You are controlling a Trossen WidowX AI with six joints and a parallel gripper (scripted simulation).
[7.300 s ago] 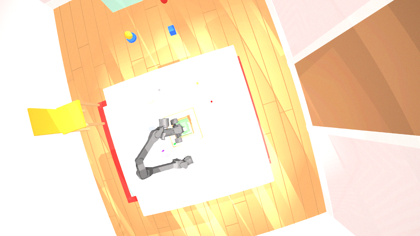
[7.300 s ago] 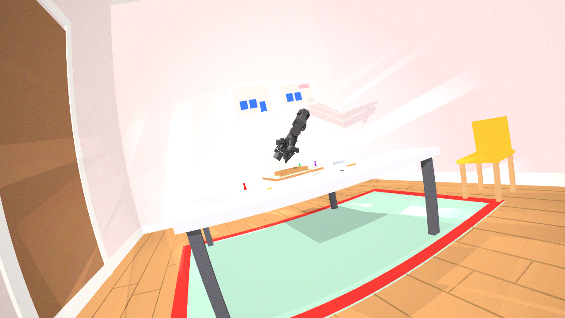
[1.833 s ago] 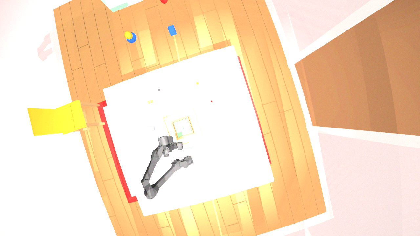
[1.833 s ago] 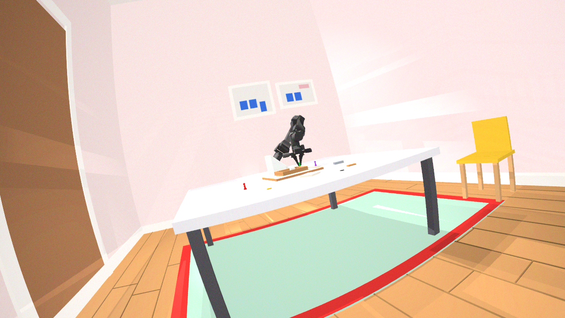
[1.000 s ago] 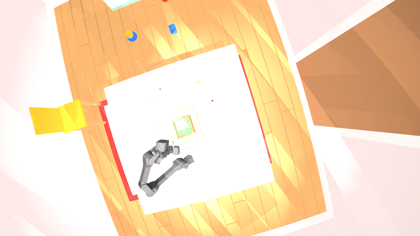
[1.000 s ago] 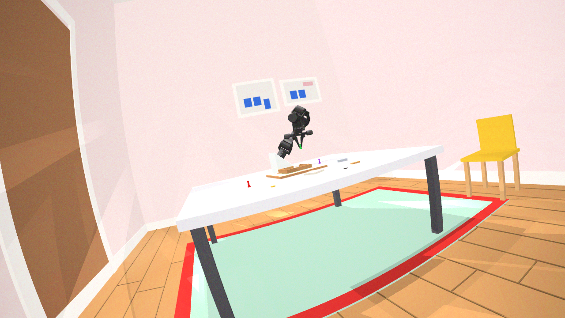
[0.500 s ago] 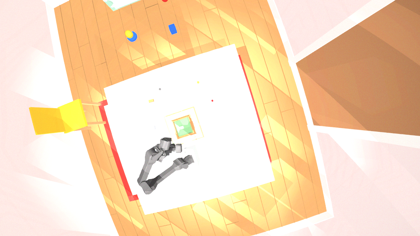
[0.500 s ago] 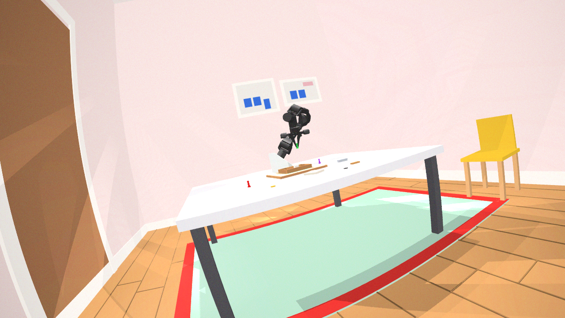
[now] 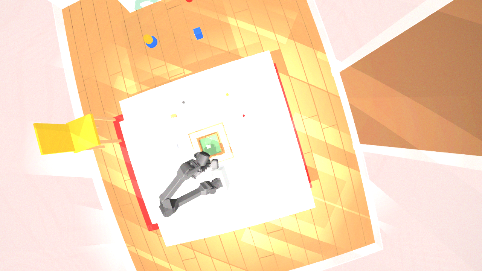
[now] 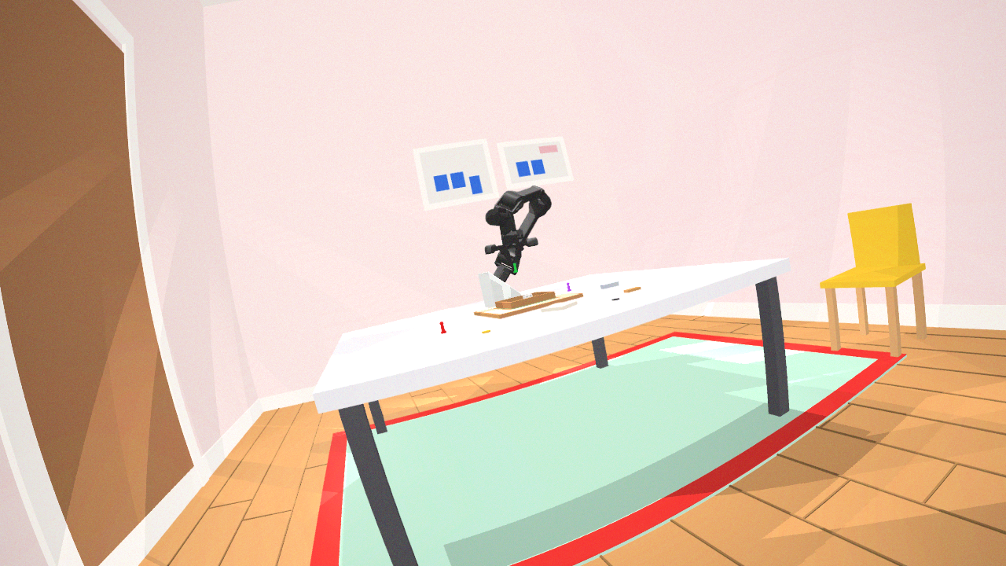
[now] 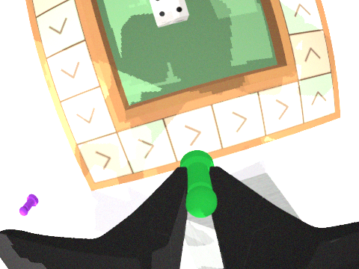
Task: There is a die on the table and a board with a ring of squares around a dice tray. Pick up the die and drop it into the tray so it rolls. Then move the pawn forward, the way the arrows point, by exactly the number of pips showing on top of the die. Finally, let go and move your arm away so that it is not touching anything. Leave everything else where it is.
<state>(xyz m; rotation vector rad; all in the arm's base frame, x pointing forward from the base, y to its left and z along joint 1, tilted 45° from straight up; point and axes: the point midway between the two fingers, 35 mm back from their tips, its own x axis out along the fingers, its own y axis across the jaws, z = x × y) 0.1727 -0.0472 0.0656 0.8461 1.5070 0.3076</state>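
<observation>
My gripper tip is 90 mm short of the white die, 20 mm to the left of it and 100 mm above it. Also, from my gripper tip: green dice tray (90 mm ahead, 30 mm to the right, 120 mm below); then green pawn (10 mm above); then purple pawn (40 mm behind, 220 mm to the left, 110 mm below).
</observation>
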